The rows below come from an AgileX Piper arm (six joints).
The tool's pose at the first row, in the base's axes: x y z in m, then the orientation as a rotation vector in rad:
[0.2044, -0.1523, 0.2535, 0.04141, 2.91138, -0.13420]
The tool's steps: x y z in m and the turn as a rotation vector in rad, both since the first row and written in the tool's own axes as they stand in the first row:
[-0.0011, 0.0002, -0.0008, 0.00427, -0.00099, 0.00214]
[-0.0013, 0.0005, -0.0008, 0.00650, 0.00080, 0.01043]
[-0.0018, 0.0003, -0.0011, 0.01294, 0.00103, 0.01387]
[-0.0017, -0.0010, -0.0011, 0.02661, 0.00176, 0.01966]
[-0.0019, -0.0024, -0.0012, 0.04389, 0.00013, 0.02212]
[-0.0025, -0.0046, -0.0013, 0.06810, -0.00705, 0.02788]
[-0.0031, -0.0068, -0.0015, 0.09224, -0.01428, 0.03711]
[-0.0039, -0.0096, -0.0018, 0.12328, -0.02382, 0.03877]
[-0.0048, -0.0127, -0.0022, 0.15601, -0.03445, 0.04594]
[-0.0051, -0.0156, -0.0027, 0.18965, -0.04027, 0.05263]
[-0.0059, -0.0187, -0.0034, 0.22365, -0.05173, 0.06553]
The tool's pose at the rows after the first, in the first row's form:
[0.2053, -0.1520, 0.2545, 0.04515, 2.91002, -0.14004]
[0.2055, -0.1518, 0.2545, 0.05773, 2.91115, -0.14193]
[0.2059, -0.1519, 0.2549, 0.06383, 2.91075, -0.15073]
[0.2058, -0.1532, 0.2550, 0.07458, 2.91013, -0.16968]
[0.2059, -0.1546, 0.2553, 0.08088, 2.90696, -0.19436]
[0.2064, -0.1568, 0.2557, 0.09260, 2.89711, -0.22827]
[0.2068, -0.1590, 0.2563, 0.10925, 2.88653, -0.26131]
[0.2074, -0.1618, 0.2570, 0.11580, 2.87294, -0.30527]
[0.2081, -0.1648, 0.2578, 0.13038, 2.85690, -0.35032]
[0.2082, -0.1677, 0.2586, 0.14482, 2.84479, -0.39685]
[0.2087, -0.1707, 0.2598, 0.16748, 2.82567, -0.44198]

